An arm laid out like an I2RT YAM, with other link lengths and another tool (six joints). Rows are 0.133 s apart.
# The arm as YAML. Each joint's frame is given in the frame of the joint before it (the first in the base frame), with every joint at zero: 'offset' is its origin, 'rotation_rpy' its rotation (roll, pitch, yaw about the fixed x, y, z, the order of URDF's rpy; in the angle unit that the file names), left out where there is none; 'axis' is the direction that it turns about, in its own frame. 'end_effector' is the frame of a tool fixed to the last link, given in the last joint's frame.
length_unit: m
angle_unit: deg
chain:
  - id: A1
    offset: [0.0, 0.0, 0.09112]
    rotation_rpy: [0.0, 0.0, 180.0]
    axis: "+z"
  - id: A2
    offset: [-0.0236, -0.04, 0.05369]
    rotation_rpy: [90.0, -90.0, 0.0]
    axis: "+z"
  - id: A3
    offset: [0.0, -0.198, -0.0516]
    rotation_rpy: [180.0, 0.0, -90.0]
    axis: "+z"
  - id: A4
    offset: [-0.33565, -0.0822, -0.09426]
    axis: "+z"
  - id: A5
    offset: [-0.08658, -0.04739, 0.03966]
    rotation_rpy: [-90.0, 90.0, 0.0]
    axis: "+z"
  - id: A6
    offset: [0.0, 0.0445, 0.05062]
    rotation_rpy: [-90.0, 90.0, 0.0]
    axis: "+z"
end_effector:
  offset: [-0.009, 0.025, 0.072]
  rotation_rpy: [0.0, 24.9, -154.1]
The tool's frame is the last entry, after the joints.
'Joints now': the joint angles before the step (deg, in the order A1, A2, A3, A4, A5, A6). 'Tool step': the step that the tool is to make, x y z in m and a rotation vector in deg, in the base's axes. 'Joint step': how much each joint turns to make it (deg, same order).
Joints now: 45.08, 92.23, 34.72, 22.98, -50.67, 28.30
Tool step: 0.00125, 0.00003, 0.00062, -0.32, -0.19, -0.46
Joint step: 0.01, -0.22, 0.08, -0.44, 0.59, -0.05
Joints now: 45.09, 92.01, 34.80, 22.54, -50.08, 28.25
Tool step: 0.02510, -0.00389, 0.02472, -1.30, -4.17, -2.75
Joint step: -2.05, -4.56, 1.69, -7.27, 2.78, -4.13
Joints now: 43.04, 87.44, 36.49, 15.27, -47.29, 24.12
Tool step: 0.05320, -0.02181, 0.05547, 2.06, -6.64, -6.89
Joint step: -6.25, -8.42, 1.22, -5.18, 2.02, -2.72
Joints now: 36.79, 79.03, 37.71, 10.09, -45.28, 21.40
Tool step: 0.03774, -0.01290, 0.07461, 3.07, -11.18, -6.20
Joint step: -3.05, -8.42, 2.24, -1.72, 4.60, -2.87
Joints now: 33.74, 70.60, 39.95, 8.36, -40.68, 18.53
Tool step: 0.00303, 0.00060, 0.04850, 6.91, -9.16, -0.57
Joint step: -0.12, -5.52, -2.25, 8.84, 0.24, 1.01
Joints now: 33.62, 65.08, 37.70, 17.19, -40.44, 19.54
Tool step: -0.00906, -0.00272, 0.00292, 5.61, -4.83, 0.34
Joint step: 0.20, -2.61, -6.17, 12.38, -0.34, 2.58
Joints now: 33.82, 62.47, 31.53, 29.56, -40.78, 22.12
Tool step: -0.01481, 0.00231, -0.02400, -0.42, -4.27, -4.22
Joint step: 3.20, -1.27, -6.02, 5.94, 7.46, -3.40
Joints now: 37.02, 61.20, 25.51, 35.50, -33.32, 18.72
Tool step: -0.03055, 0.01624, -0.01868, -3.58, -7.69, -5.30
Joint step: 7.81, -0.69, -4.20, 3.12, 13.17, -8.57
